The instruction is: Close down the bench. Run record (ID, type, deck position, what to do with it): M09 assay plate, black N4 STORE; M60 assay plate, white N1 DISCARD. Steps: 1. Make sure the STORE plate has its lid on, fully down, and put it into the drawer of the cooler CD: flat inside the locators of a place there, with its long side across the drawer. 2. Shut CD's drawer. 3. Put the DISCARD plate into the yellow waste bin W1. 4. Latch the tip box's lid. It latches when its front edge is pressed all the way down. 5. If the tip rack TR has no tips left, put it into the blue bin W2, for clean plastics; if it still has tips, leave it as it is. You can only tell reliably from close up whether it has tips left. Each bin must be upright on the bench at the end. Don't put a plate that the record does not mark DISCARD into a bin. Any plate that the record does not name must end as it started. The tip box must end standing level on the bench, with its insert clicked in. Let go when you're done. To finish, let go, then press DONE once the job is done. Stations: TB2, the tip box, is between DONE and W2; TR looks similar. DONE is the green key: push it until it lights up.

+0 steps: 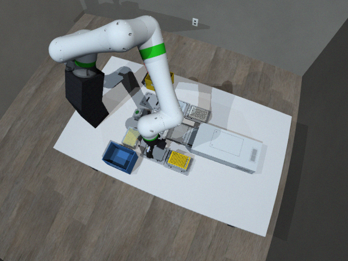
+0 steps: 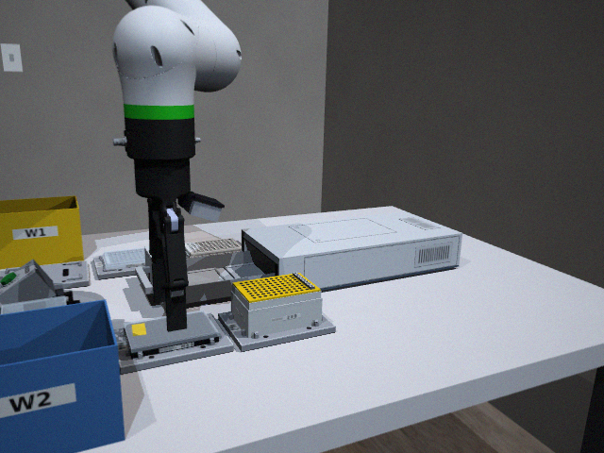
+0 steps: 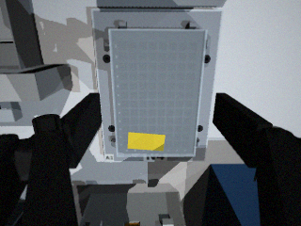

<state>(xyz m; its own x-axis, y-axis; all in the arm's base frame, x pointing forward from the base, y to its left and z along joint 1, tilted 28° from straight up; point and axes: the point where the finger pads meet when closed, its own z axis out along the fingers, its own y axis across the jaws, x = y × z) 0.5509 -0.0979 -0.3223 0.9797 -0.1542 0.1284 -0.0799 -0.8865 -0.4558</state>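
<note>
Now: the black plate 50 mm below my hand. The rest, counted from my hand: yellow insert (180 mm behind, 40 mm to the left, 20 mm below); blue bin W2 (190 mm behind, 120 mm to the right, 40 mm below); yellow-topped tip rack TR (160 mm ahead, 30 mm to the right, 20 mm below).
</note>
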